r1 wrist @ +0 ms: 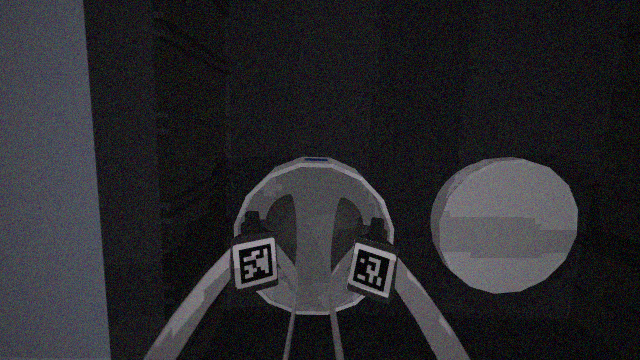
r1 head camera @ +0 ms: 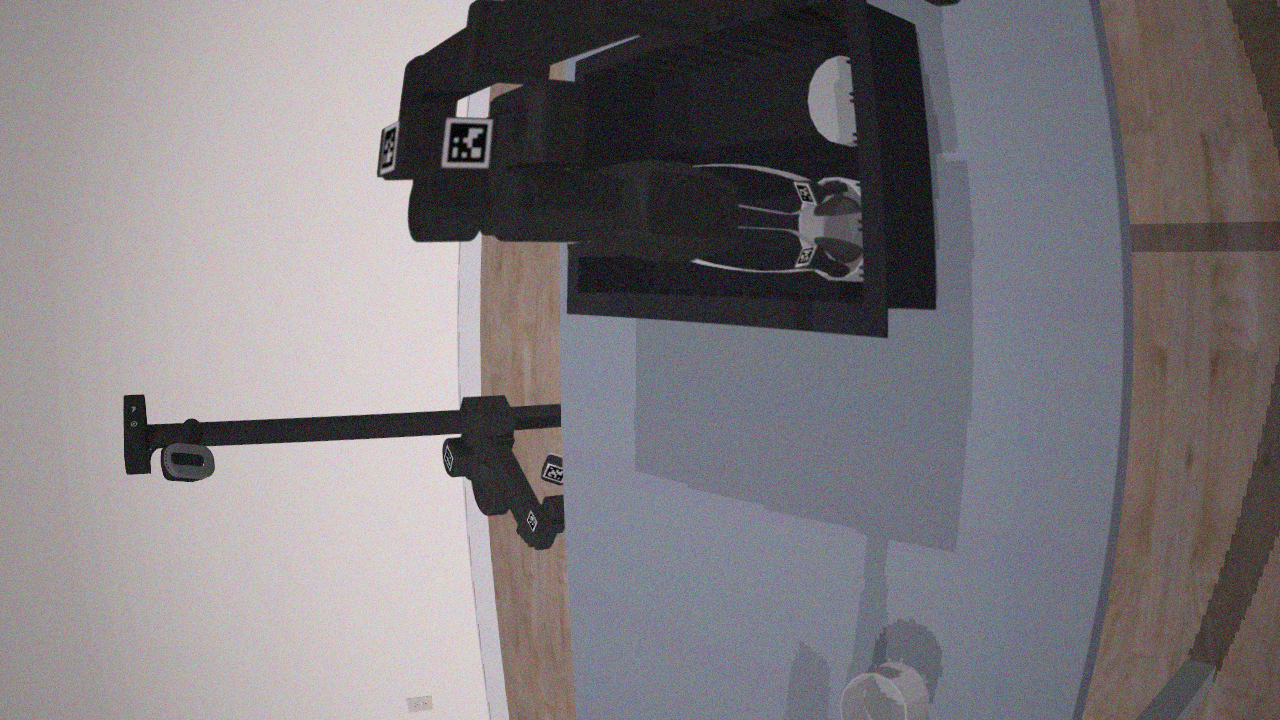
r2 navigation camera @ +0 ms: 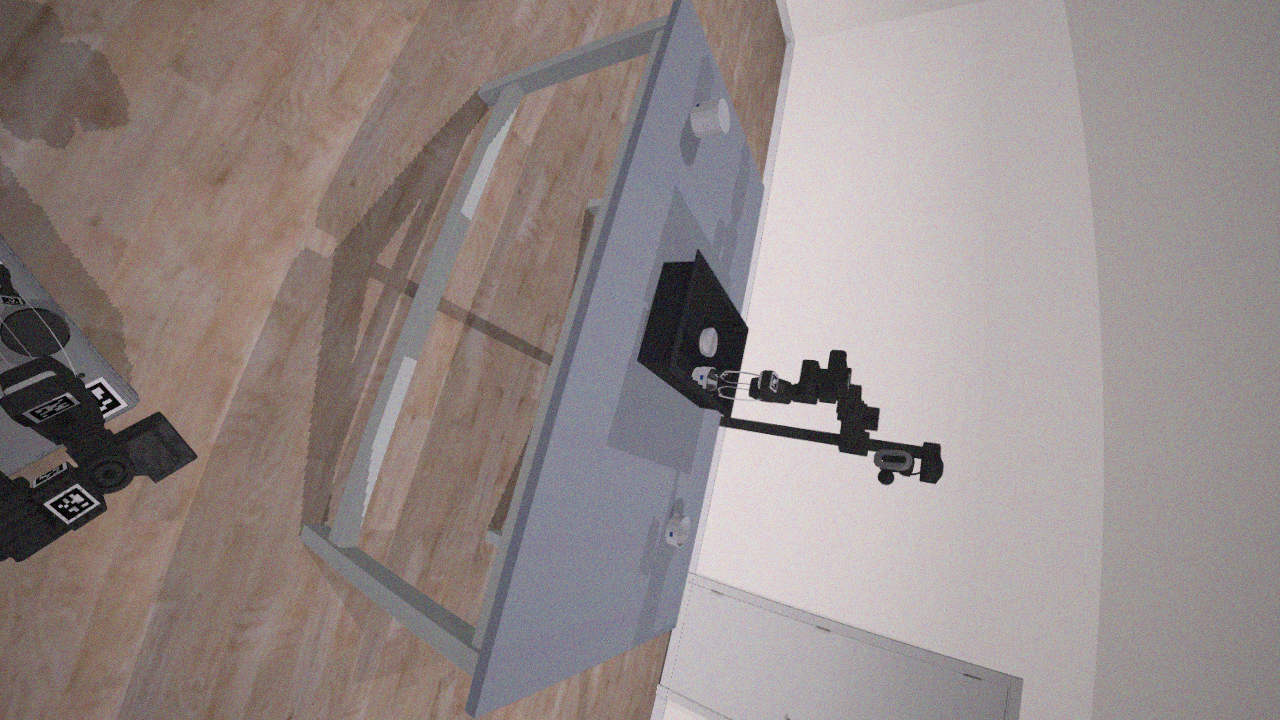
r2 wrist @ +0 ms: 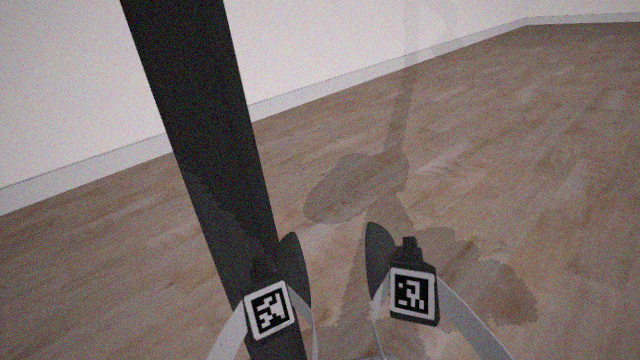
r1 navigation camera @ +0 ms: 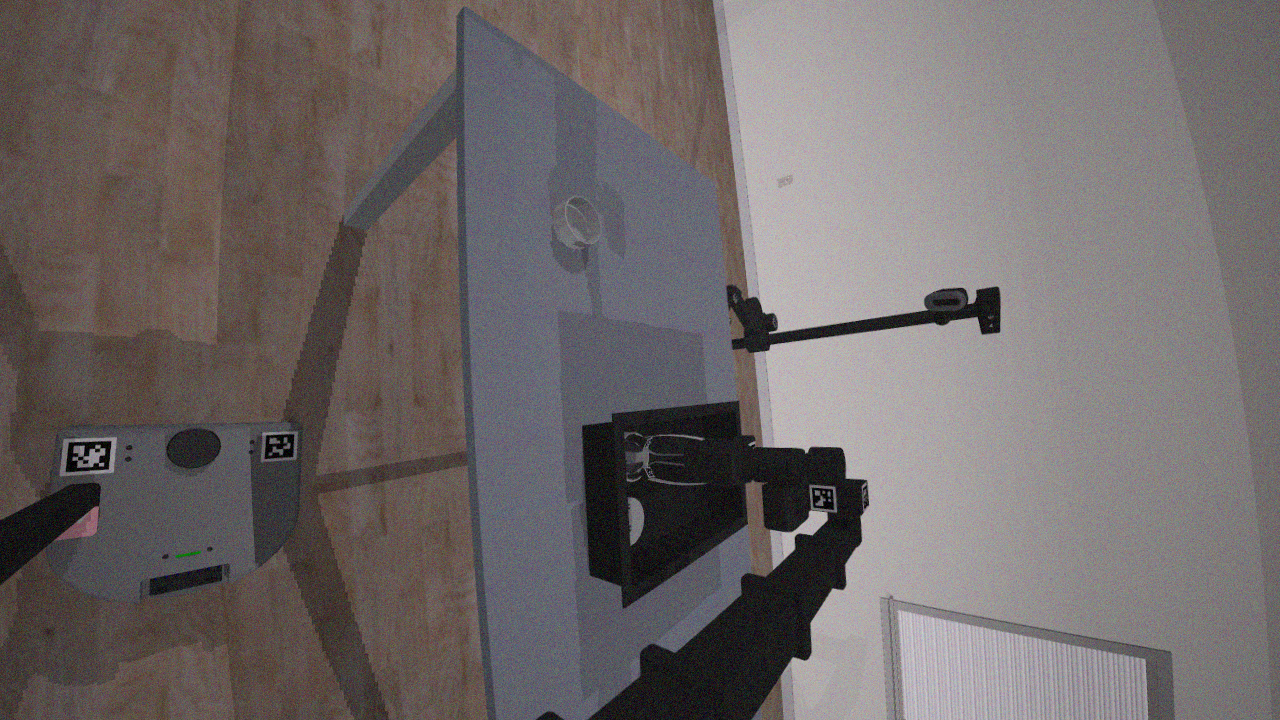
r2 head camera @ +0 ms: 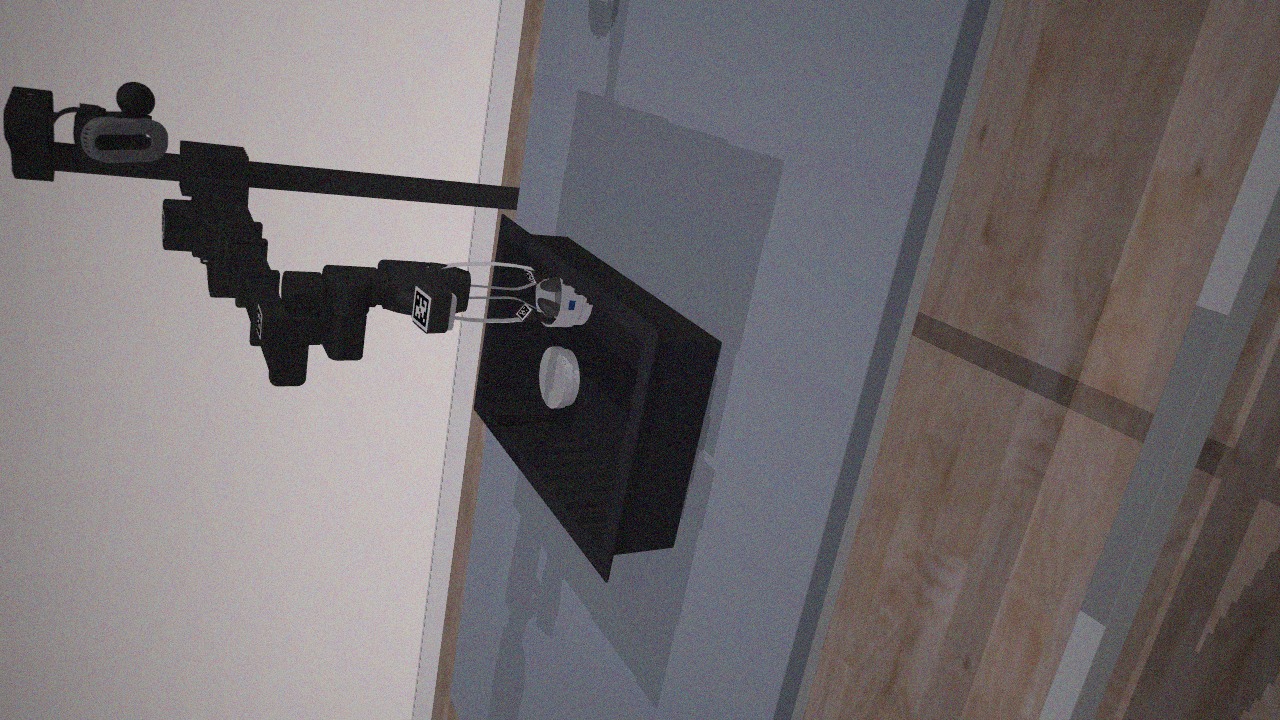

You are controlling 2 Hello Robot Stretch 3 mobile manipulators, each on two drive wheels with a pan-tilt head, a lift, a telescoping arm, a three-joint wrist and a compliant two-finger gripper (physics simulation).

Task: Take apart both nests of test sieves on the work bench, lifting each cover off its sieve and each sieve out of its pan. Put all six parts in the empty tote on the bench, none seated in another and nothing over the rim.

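Note:
The black tote [r1 head camera: 877,179] [r1 navigation camera: 601,501] [r2 head camera: 662,465] [r2 navigation camera: 666,304] holds a pale round part [r1 head camera: 834,102] [r1 navigation camera: 635,521] [r1 wrist: 505,200] [r2 head camera: 560,376] [r2 navigation camera: 708,342] with a flat face. r1's gripper [r1 head camera: 832,228] [r1 navigation camera: 637,458] [r1 wrist: 314,230] reaches into the tote, shut on a blue-marked round sieve part [r2 head camera: 577,308]. Its fingertips are inside that part's rim, beside the pale part. Whether it touches the tote floor is unclear. A ring-shaped part [r1 head camera: 874,698] [r1 navigation camera: 577,222] [r2 navigation camera: 676,530] and a white cylinder [r2 navigation camera: 709,118] stand on opposite sides of the tote. r2's gripper [r2 wrist: 337,265] is open, away from the bench.
The tote stands on the blue-grey bench [r1 head camera: 671,608] [r1 navigation camera: 519,358] [r2 head camera: 805,223] [r2 navigation camera: 581,447]. r1's dark arm [r1 navigation camera: 716,644] crosses above the bench. r2's mast [r1 head camera: 340,428] [r1 navigation camera: 850,331] rises behind the bench as r1 sees it. Bench legs and crossbars stand below the top.

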